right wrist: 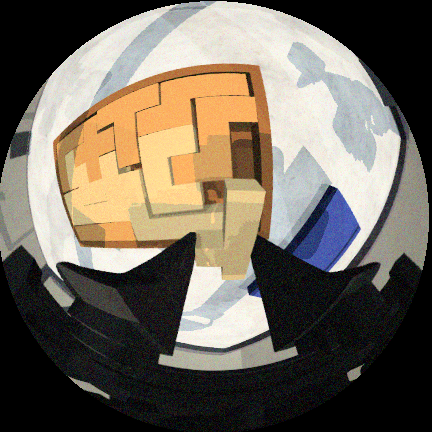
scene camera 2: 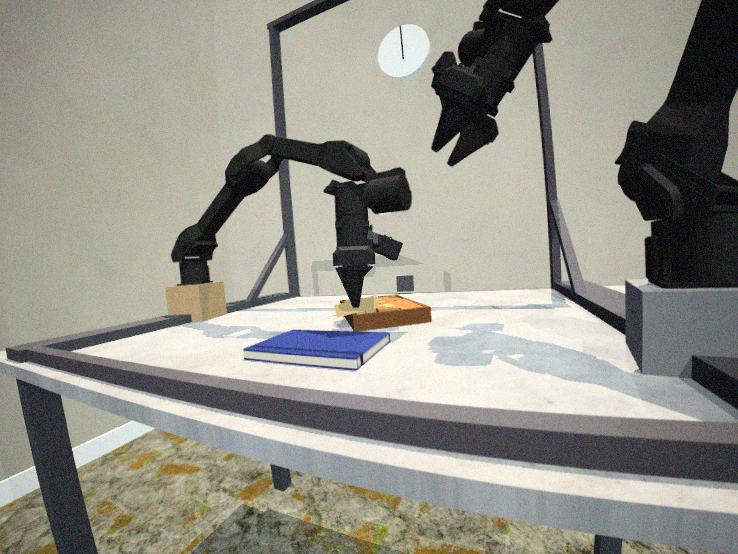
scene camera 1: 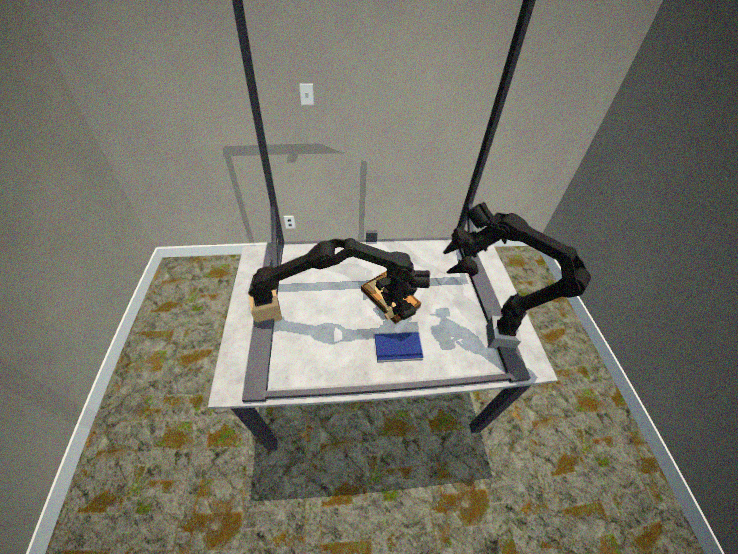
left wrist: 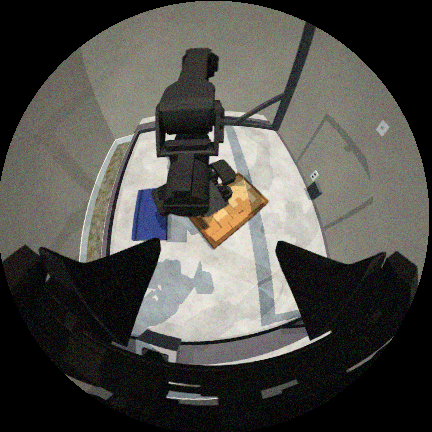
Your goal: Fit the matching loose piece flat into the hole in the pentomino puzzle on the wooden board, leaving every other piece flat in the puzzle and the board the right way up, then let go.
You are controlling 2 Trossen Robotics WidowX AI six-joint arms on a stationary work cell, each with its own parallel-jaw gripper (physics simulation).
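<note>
The wooden board lies puzzle side up on the table. Its orange and tan pieces look flat where visible. The dark hole is at the right side of the puzzle in the right wrist view, partly covered by the loose piece. My right gripper is shut on the pale loose piece, which overlaps the board's near edge and hole end. Whether it touches the board I cannot tell. My left gripper is open and empty, high above the table.
A blue book lies flat near the board, on the front side of the table. Dark frame rails run along the table edges, with upright posts at the back. My right arm reaches over the board.
</note>
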